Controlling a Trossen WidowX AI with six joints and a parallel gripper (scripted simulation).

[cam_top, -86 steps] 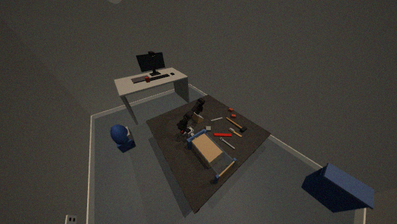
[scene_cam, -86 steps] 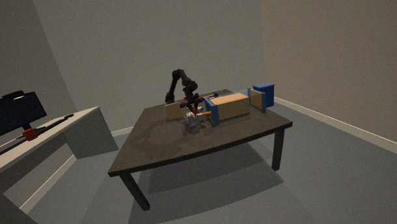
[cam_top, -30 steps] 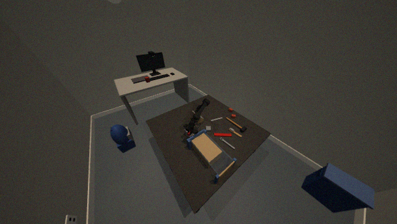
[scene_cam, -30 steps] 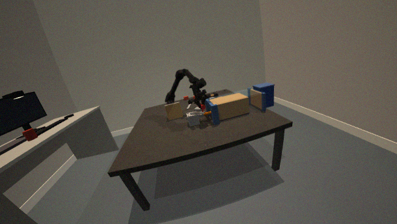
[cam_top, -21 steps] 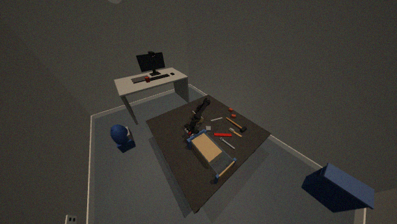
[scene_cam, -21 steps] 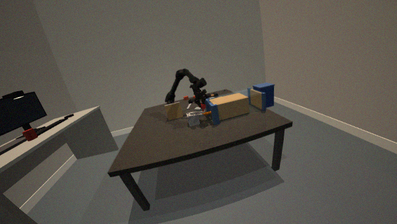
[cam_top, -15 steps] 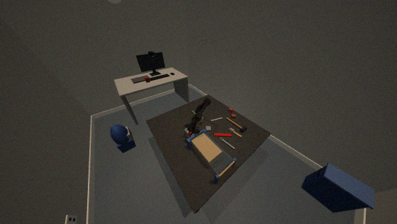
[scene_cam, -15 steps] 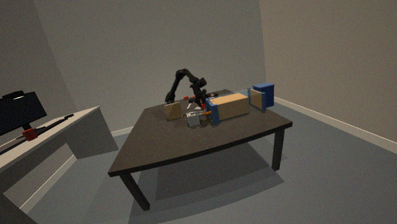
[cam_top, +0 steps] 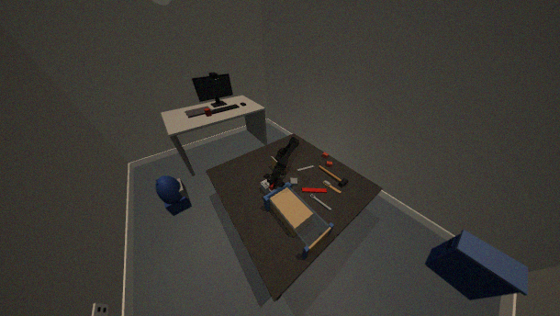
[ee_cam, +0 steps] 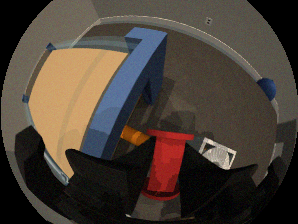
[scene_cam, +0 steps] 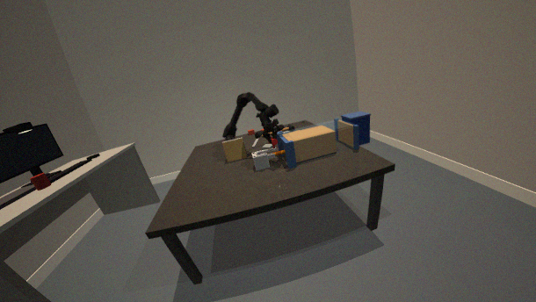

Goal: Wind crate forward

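Right now the winch handle is 4 cm behind my gripper tip, 3 cm below it and 1 cm to the left of it. Also, from my gripper tip: red knob 2 cm to the left, 1 cm behind; then grey hand winch 12 cm behind, 10 cm below; then blue frame 5 cm ahead, 3 cm below, 2 cm to the left.
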